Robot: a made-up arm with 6 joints.
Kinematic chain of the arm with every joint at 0, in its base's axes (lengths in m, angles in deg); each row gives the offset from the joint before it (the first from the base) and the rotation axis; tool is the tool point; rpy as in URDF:
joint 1: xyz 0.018 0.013 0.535 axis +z
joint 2: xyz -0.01 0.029 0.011 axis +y
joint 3: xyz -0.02 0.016 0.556 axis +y
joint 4: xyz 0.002 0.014 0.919 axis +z
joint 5: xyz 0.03 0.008 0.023 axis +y
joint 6: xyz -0.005 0 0.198 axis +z
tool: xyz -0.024 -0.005 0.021 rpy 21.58 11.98 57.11
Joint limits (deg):
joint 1: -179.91..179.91
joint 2: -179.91..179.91
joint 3: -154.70..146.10
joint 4: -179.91..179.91
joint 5: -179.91..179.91
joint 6: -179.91..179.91
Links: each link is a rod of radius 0.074 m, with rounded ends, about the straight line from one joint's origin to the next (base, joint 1, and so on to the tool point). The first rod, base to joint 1, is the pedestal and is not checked.
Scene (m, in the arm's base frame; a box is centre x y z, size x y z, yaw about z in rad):
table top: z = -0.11
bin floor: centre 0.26 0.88 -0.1 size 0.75 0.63 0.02 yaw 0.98
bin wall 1: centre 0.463 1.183 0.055 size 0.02 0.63 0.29 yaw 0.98
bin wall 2: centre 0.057 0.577 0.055 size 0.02 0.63 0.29 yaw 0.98
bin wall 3: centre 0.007 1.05 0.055 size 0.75 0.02 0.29 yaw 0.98
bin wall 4: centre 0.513 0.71 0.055 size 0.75 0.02 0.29 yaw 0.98
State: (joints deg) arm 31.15 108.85 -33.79 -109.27 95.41 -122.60
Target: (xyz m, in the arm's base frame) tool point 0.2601 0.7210 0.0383
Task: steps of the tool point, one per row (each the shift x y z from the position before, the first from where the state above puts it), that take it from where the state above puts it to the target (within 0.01 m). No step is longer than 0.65 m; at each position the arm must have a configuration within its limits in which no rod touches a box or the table.
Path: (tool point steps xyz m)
1: -0.0474 -0.3770 0.4668
2: -0.2983 -0.3198 0.3748
3: -0.4638 -0.1355 0.2334
4: -0.4866 0.1024 0.0655
5: -0.3630 0.3015 -0.1039
6: -0.1456 0.3869 -0.2493
7: 0.0816 0.3302 -0.3497
8: 0.2348 0.1583 -0.3926
9: 0.2655 -0.0600 -0.3751
10: 0.1743 -0.2429 -0.3023

